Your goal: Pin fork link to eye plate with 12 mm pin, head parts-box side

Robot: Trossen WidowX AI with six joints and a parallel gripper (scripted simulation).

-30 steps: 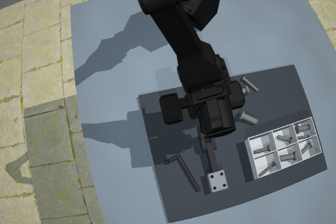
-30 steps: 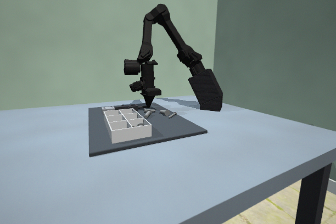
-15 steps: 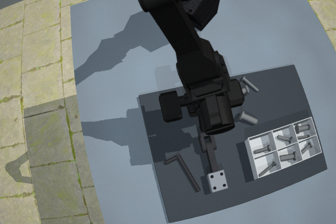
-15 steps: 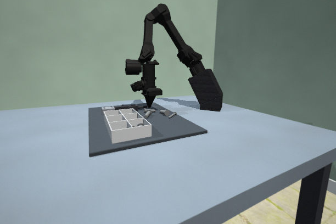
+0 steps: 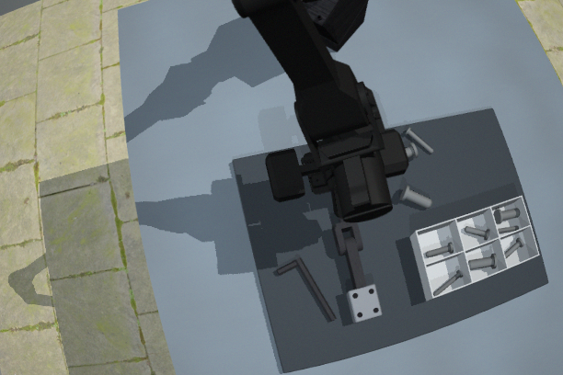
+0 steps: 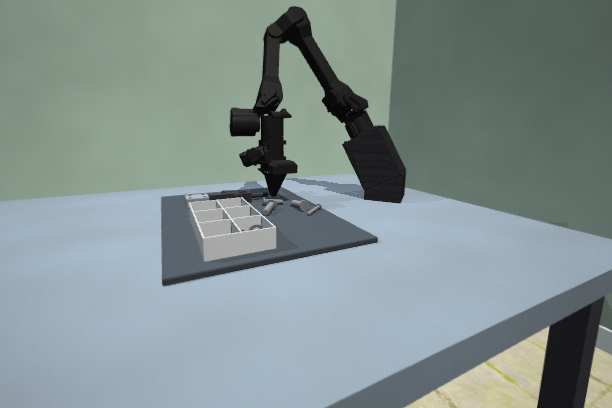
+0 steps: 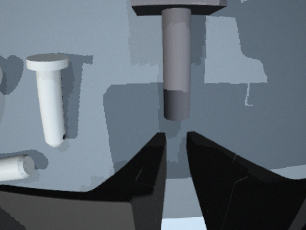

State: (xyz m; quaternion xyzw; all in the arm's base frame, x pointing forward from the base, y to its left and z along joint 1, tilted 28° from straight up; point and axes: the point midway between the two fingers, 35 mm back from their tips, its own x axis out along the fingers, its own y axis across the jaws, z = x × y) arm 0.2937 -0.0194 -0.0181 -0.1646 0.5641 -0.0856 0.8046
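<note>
My hand is 2 cm short of the headed pin, 7 cm to the right of it and 3 cm above it. The rest, counted from my hand: dark L-shaped bar 13 cm ahead, 7 cm to the right, 4 cm below; then eye plate bar 11 cm ahead, 1 cm to the left, 3 cm below; then base block 19 cm ahead, 1 cm to the left, 2 cm below.
</note>
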